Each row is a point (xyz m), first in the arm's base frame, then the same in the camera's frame.
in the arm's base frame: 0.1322 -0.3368 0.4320
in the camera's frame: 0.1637 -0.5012 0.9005
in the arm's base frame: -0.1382 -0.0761 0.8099
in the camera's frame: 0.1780 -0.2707 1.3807
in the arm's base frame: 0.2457 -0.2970 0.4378
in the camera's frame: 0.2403 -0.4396 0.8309
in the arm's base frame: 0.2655 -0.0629 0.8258
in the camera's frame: 0.4721 -0.1775 1.1196
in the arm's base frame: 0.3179 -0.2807 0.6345
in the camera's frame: 0.4218 -0.3946 0.9269
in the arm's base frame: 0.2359 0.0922 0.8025
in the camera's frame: 0.4052 -0.0334 1.1349
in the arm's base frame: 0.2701 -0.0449 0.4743
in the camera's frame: 0.2333 -0.1855 0.8611
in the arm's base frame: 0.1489 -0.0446 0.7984
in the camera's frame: 0.3674 -0.1845 1.1801
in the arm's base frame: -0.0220 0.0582 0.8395
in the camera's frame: 0.2542 -0.1144 1.3342
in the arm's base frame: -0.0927 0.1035 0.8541
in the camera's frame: 0.2053 -0.0829 1.3964
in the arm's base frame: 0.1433 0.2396 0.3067
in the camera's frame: -0.0256 0.0551 0.8473
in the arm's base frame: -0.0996 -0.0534 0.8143
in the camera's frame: 0.2039 -0.2406 1.3595
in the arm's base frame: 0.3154 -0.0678 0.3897
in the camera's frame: 0.2125 -0.2054 0.7667
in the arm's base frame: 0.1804 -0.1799 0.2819
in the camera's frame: 0.0655 -0.3497 0.7706
